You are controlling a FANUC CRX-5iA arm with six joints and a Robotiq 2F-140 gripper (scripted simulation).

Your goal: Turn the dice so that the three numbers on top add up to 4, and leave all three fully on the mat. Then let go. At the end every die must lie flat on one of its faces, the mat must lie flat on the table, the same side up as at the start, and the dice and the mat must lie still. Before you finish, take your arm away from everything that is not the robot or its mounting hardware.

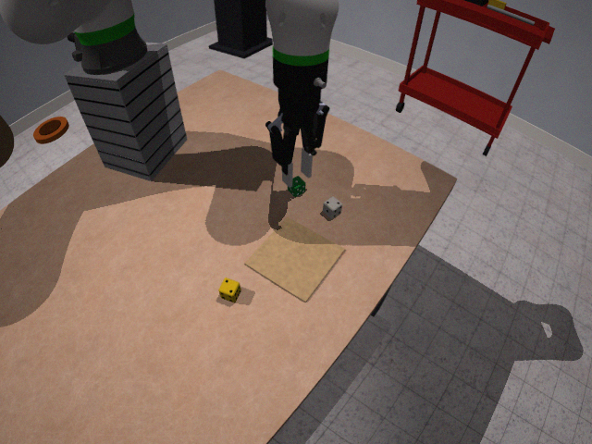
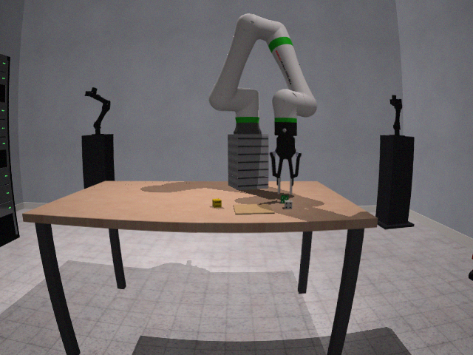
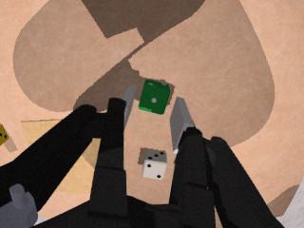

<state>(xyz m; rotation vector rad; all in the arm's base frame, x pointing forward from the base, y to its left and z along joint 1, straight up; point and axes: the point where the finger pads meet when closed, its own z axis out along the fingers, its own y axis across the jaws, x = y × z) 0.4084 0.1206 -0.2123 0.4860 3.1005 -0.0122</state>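
Right now my hand is 60 mm above the green die. The rest, counted from my hand: white die 100 mm ahead, 60 mm below; then yellow die 280 mm to the right, 60 mm below, 50 mm ahead; then tan mat 140 mm to the right, 100 mm ahead, 70 mm below.
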